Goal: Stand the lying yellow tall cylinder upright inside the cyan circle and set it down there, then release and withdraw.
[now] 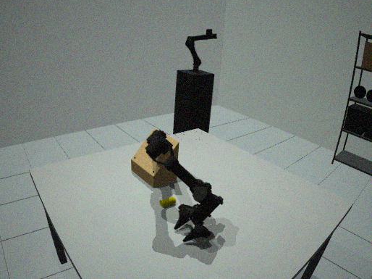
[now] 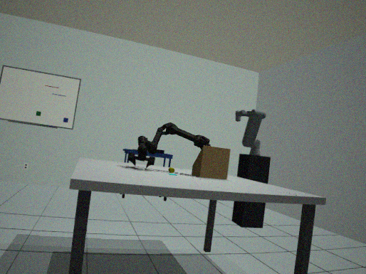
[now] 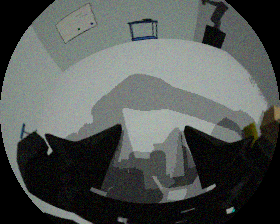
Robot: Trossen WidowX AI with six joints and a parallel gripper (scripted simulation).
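Now: gripper tip 21 cm past the yellow tall cylinder and 8 cm to the right of it. The rest, counted from my gripper tip: cyan circle: 19 cm behind, 25 cm to the left, 1 cm below.
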